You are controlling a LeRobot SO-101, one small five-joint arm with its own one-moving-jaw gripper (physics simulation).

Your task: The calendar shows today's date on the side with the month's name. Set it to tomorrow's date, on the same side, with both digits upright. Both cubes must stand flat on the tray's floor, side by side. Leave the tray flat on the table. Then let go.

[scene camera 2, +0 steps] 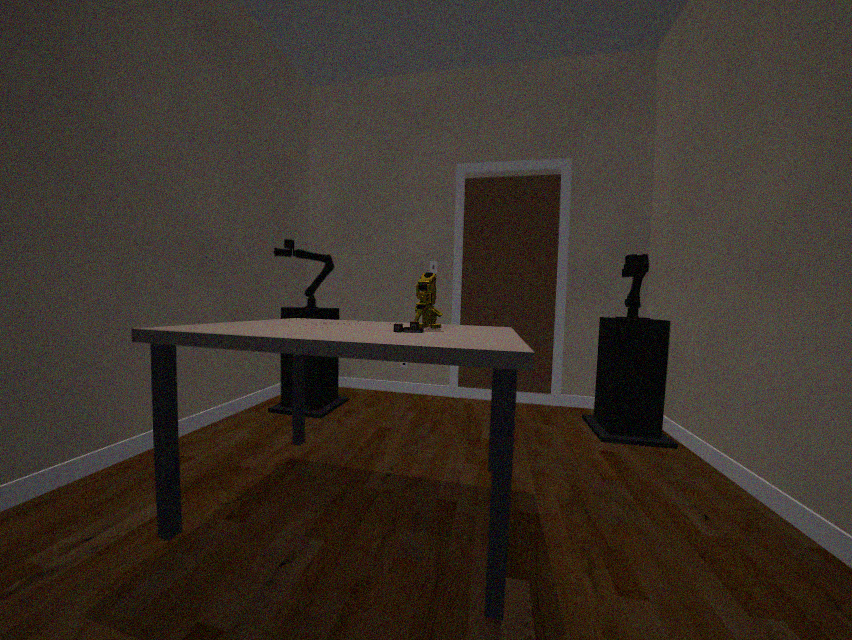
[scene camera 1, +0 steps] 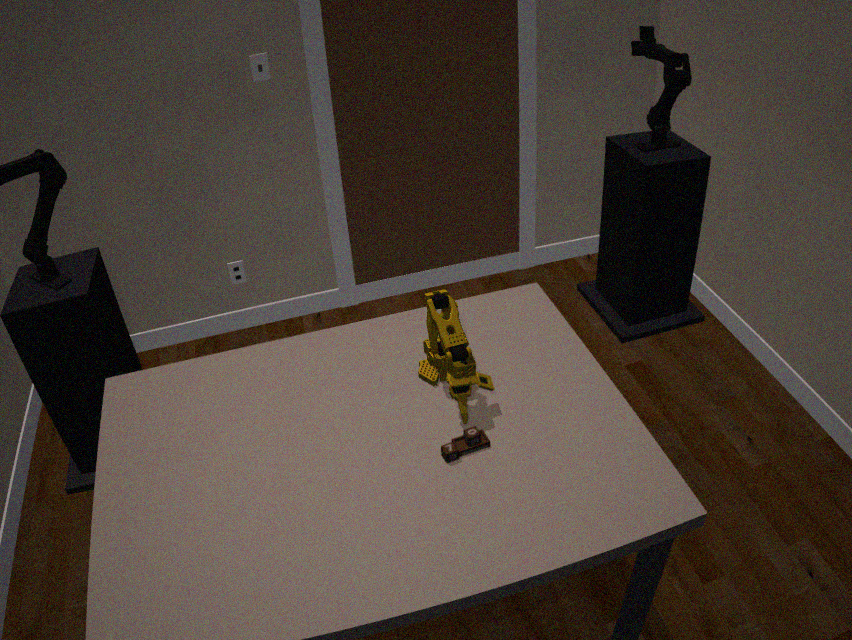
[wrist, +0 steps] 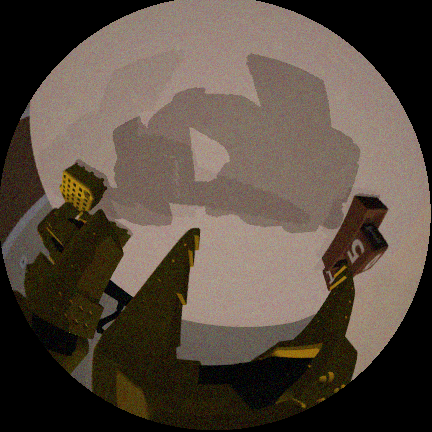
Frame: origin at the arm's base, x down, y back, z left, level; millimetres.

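Where they show: hand, tool point: [scene camera 2: 423,325] [scene camera 1: 456,399] [wrist: 199,235]; arm's base, link origin: [scene camera 2: 428,327] [scene camera 1: 442,376] [wrist: 102,209].
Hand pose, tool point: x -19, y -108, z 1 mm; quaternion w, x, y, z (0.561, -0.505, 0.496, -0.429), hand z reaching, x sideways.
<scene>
Each offset is from my tool point to the top centre of the thing. Level surfaces: height alone.
The dark brown tray [scene camera 1: 479,446] [wrist: 350,220] lies on the table. One brown cube {dx -21, dy -131, dz -8 mm} [scene camera 1: 471,434] [scene camera 2: 414,325] [wrist: 356,251] is at the tray's right part in the first scene view; a white 5 and a 0 show on it in the wrist view. The other cube {dx -11, dy -151, dz -66 mm} [scene camera 1: 449,451] [scene camera 2: 398,328] [wrist: 330,277] is at the tray's left end; a 1 shows on it, partly hidden behind a jaw tip. How flat the cubes stand and the month's name cannot be made out. My gripper [scene camera 1: 465,413] [scene camera 2: 427,324] [wrist: 271,252] is open, with a wide gap between its jaws, on the arm-base side of the tray.
The yellow arm's base stands on the pale table {dx +19 mm} [scene camera 1: 275,482] [scene camera 2: 309,330] behind the tray. Its perforated yellow part [scene camera 1: 427,372] [wrist: 76,191] shows beside the arm. Two black arms stand on dark pedestals [scene camera 1: 650,227] [scene camera 2: 630,378] away from the table.
</scene>
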